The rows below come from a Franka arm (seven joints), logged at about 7 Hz.
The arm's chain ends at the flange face. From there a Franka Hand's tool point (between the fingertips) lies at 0.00 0.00 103.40 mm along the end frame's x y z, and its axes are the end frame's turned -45 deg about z.
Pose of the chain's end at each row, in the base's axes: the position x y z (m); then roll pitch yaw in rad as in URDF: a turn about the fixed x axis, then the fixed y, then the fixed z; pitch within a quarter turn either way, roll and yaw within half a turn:
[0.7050, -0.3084, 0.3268, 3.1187, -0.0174, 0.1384]
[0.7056, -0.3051, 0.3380, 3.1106, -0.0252, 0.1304]
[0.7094, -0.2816, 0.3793, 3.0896, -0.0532, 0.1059]
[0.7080, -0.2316, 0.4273, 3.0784, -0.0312, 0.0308]
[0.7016, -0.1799, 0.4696, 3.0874, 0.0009, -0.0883]
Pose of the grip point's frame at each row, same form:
[0.7071, -0.3105, 0.2234, 3.1131, 0.0039, 0.9235]
[0.7086, -0.3079, 0.2347, 3.1019, 0.0041, 0.9153]
[0.7154, -0.2864, 0.2762, 3.0672, -0.0009, 0.8899]
[0.7114, -0.2380, 0.3242, 3.0748, 0.0226, 0.8145]
[0.7010, -0.1855, 0.3664, 3.1039, 0.0389, 0.6964]

